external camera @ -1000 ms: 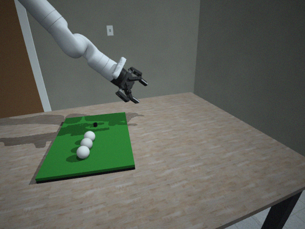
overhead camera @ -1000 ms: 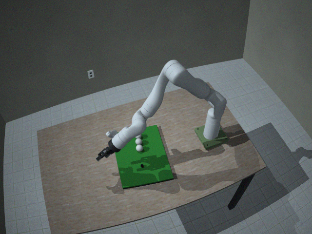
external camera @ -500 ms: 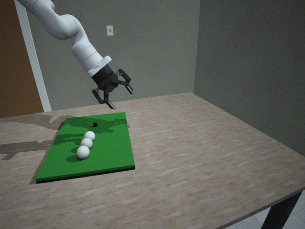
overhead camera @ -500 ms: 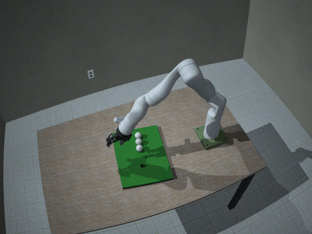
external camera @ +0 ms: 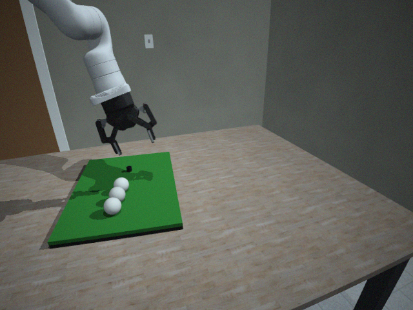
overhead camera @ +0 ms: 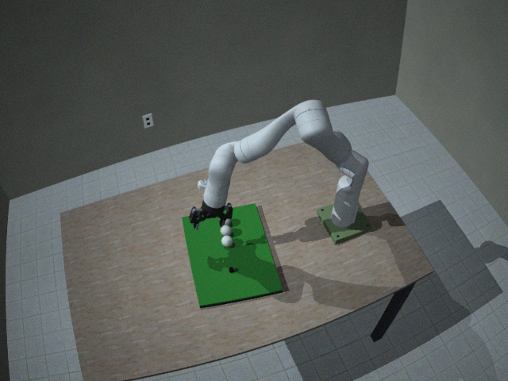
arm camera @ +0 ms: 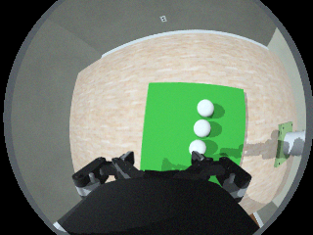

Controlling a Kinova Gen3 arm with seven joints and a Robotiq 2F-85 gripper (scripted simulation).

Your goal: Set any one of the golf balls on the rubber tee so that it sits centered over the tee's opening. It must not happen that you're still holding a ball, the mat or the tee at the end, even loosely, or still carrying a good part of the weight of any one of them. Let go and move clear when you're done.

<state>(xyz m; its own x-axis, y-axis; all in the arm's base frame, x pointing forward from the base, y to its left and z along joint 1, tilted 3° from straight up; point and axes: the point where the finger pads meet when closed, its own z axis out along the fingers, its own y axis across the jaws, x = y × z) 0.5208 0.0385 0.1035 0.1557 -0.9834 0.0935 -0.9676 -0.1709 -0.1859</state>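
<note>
My gripper is now 60 mm past the white golf ball, 50 mm to the left of it and 110 mm above it. From my hand the other things lie so: green mat (50 mm behind, 80 mm to the left, 140 mm below).
</note>
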